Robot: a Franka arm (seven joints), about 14 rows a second.
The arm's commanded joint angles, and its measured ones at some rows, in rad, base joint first. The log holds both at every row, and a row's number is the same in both.
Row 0, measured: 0.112, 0.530, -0.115, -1.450, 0.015, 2.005, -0.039
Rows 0 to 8, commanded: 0.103, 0.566, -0.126, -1.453, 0.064, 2.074, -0.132; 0.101, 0.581, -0.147, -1.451, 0.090, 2.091, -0.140; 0.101, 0.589, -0.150, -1.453, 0.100, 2.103, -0.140; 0.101, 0.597, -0.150, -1.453, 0.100, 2.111, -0.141; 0.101, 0.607, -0.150, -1.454, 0.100, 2.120, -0.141; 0.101, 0.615, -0.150, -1.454, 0.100, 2.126, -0.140; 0.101, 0.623, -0.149, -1.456, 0.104, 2.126, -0.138; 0.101, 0.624, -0.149, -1.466, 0.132, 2.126, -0.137; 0.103, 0.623, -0.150, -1.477, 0.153, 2.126, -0.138
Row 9, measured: 0.100, 0.623, -0.147, -1.459, 0.105, 2.110, -0.112
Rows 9 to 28, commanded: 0.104, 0.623, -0.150, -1.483, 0.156, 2.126, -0.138; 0.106, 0.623, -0.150, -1.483, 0.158, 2.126, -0.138; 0.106, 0.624, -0.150, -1.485, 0.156, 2.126, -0.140; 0.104, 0.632, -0.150, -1.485, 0.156, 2.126, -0.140; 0.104, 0.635, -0.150, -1.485, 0.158, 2.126, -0.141; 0.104, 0.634, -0.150, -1.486, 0.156, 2.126, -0.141; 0.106, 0.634, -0.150, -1.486, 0.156, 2.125, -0.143; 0.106, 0.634, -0.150, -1.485, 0.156, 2.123, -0.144; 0.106, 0.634, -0.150, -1.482, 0.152, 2.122, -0.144; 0.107, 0.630, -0.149, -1.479, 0.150, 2.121, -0.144; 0.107, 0.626, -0.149, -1.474, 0.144, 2.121, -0.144; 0.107, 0.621, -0.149, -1.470, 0.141, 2.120, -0.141; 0.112, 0.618, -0.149, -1.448, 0.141, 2.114, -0.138; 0.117, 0.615, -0.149, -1.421, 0.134, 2.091, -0.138; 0.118, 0.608, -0.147, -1.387, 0.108, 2.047, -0.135; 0.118, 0.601, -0.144, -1.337, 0.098, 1.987, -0.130; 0.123, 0.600, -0.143, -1.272, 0.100, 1.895, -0.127; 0.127, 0.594, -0.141, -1.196, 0.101, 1.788, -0.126; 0.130, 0.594, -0.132, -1.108, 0.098, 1.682, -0.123; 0.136, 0.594, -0.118, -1.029, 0.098, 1.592, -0.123
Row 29, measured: 0.126, 0.601, -0.135, -1.194, 0.112, 1.766, -0.116
